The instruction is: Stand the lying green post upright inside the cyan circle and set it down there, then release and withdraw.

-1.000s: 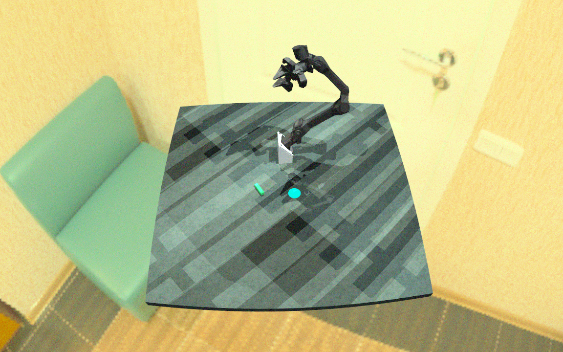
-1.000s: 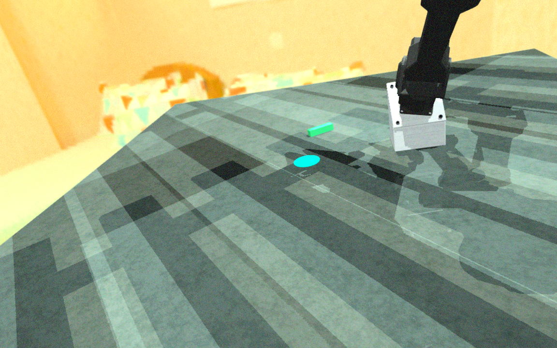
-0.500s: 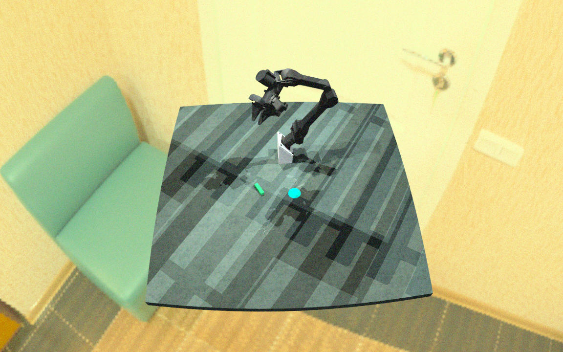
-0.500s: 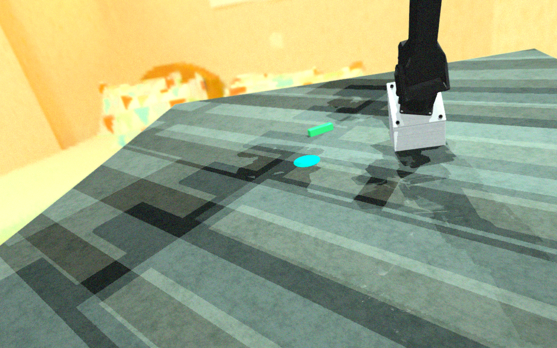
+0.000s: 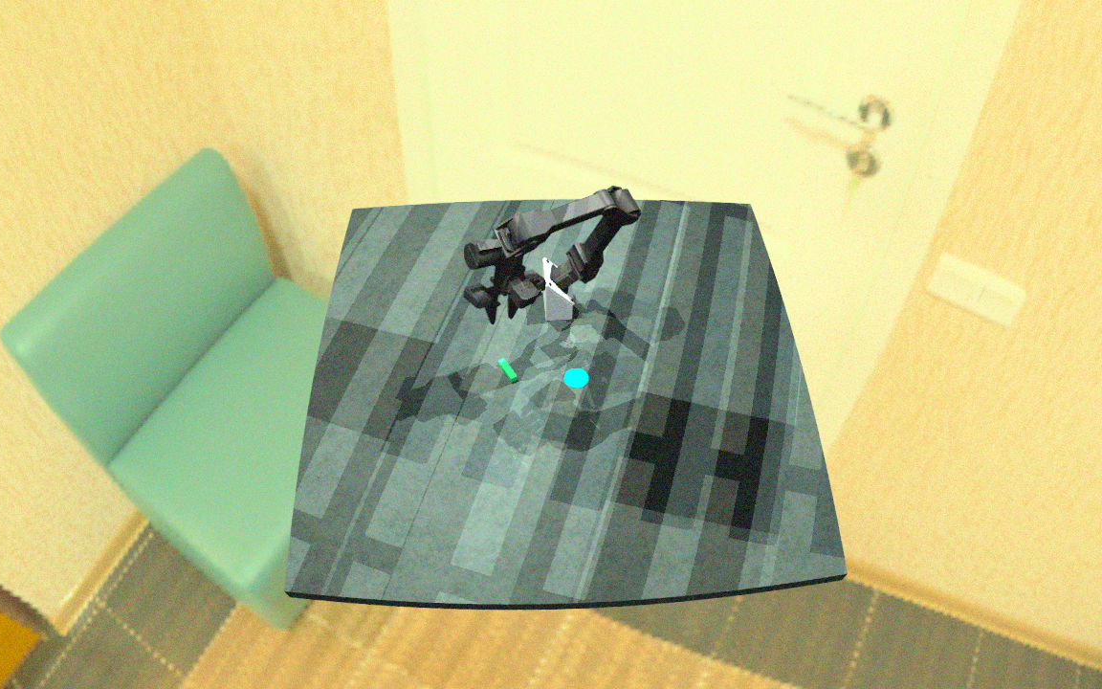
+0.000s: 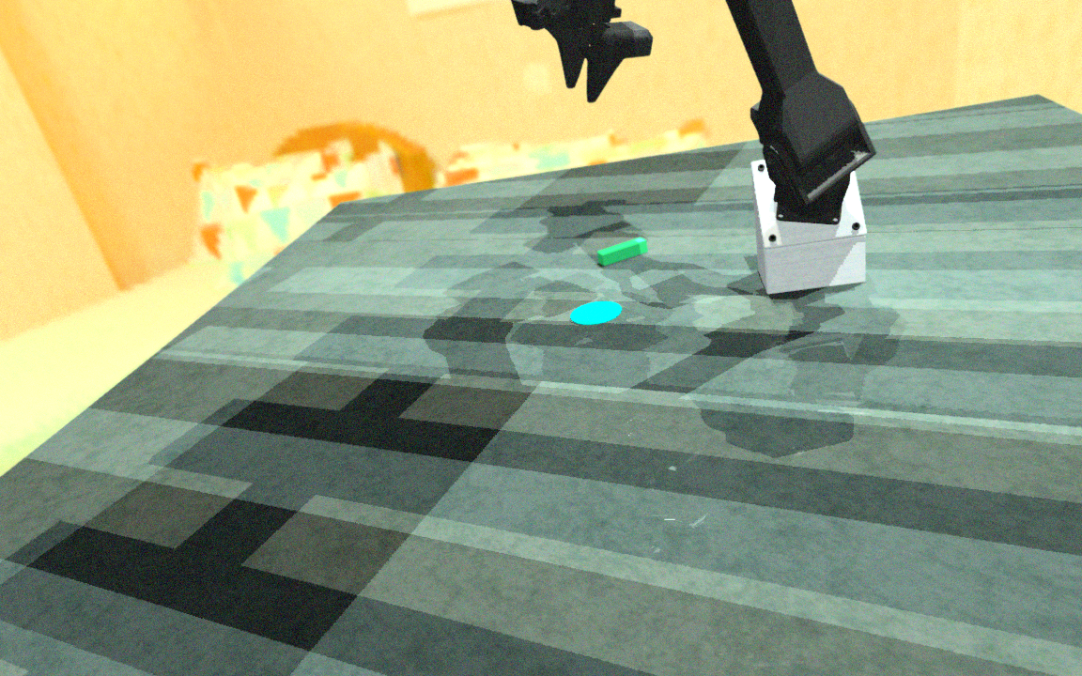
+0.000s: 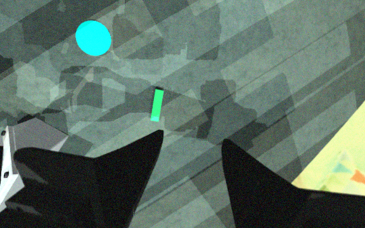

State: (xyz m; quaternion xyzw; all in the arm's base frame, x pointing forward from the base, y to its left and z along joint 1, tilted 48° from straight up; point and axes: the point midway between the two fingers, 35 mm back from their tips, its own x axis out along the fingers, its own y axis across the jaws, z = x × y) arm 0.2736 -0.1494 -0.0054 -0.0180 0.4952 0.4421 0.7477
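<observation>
Right now the green post is 21 cm below my gripper tip and 2 cm behind it. Also, from my gripper tip: cyan circle: 22 cm below, 17 cm to the left, 2 cm behind.
</observation>
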